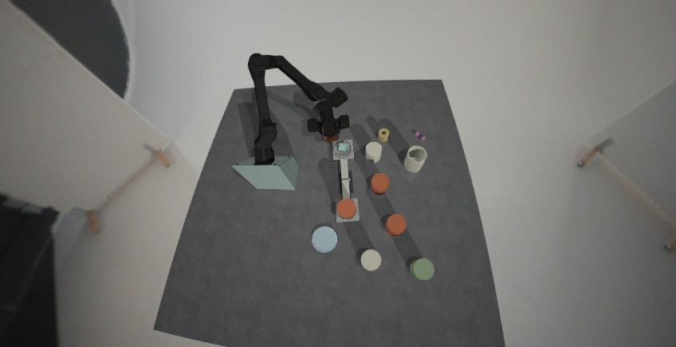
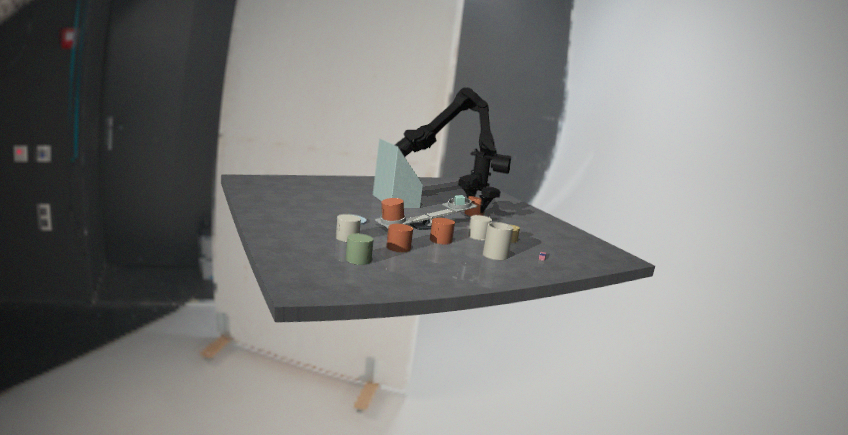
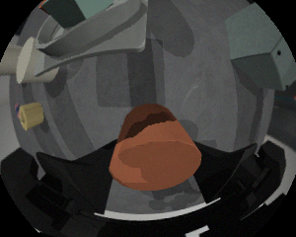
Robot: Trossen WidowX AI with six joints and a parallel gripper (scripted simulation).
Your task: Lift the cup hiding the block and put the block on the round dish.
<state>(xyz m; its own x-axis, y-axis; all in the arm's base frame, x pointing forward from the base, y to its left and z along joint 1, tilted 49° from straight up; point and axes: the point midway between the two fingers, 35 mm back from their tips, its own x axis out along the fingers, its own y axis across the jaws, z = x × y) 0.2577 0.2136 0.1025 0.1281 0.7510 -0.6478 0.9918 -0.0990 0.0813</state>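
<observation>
My gripper tip is now 20 mm to the right of the orange cup and 10 mm below it. From my gripper tip the other things lie so: cream cup 360 mm ahead, 190 mm to the right, 10 mm above; pale green block 50 mm ahead, 120 mm to the right, 50 mm above; yellow ring 250 mm ahead, 30 mm to the right, 10 mm below.
</observation>
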